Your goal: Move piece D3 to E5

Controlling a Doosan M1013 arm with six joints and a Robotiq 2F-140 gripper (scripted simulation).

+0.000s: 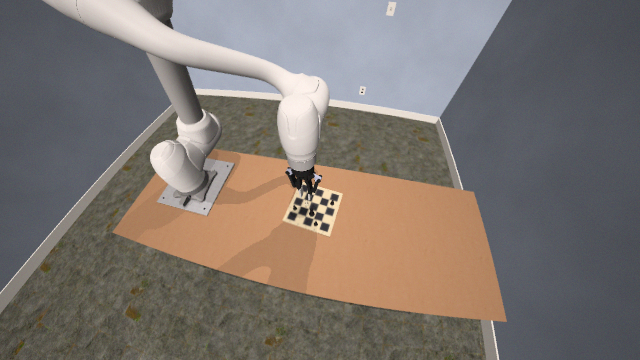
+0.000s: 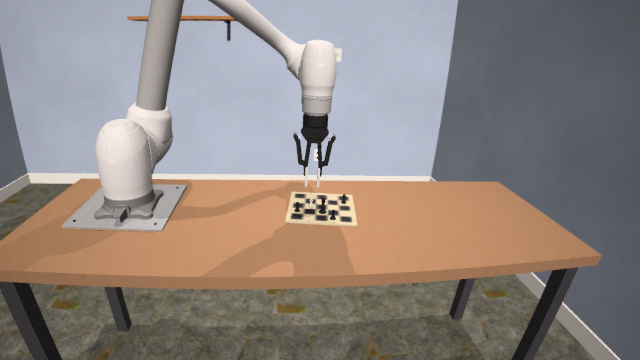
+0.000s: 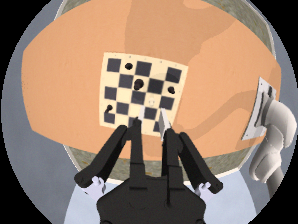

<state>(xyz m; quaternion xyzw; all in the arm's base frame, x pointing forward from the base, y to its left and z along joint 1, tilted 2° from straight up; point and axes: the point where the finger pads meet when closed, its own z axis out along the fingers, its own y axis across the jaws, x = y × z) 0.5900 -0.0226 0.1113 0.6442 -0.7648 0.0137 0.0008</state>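
The pale chess piece lies 90 mm below my hand. The rest, counted from my hand: chessboard 110 mm below, 30 mm ahead, 10 mm to the right.
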